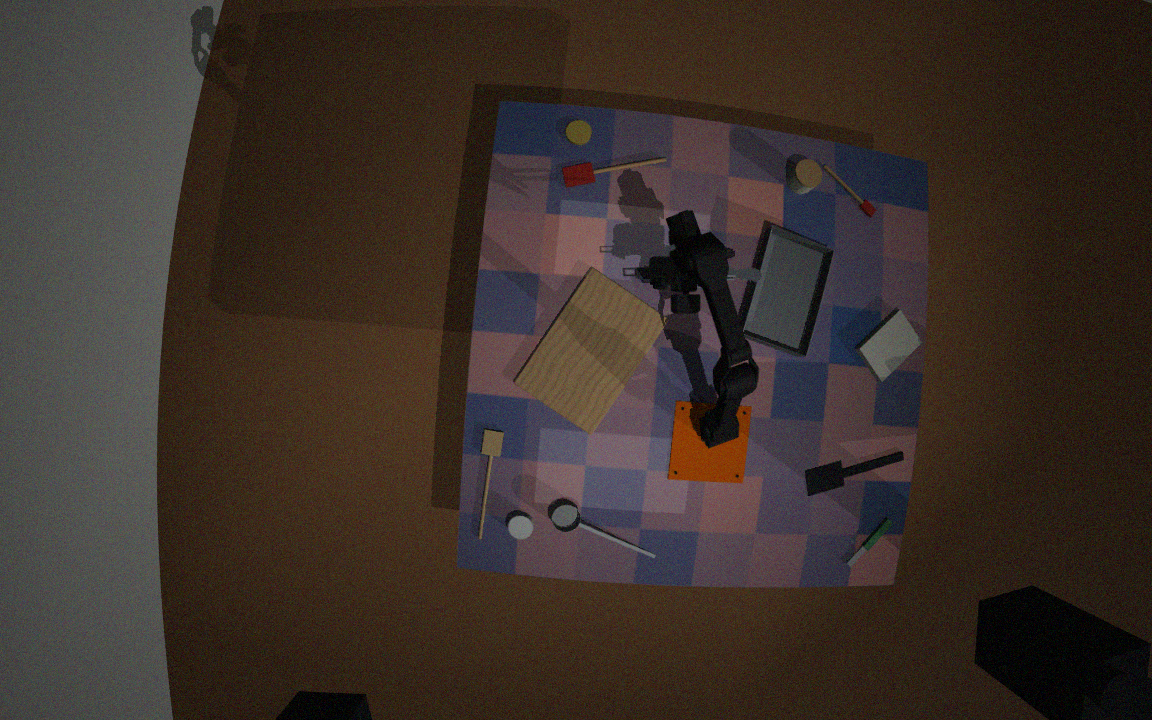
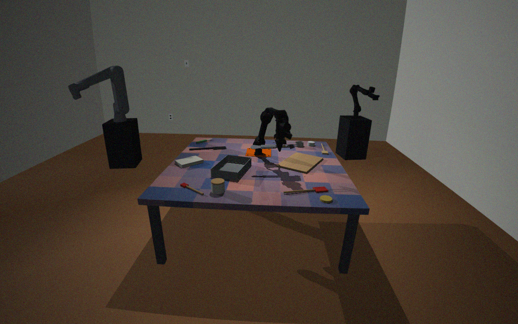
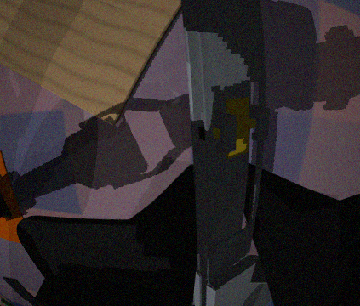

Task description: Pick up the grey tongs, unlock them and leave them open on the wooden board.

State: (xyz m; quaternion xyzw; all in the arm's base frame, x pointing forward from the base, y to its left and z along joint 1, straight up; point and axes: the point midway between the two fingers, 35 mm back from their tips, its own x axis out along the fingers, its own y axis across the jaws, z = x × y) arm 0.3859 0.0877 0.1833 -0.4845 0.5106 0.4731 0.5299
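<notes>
Right now my gripper tip is 15 cm past the wooden board, 21 cm to the right of it and 14 cm above it. The rest, counted from my gripper tip: red spatula: 32 cm ahead, 13 cm to the left, 15 cm below; yellow lock piece: 3 cm to the left, 4 cm above; grey roasting tin: 5 cm behind, 32 cm to the right, 12 cm below.
</notes>
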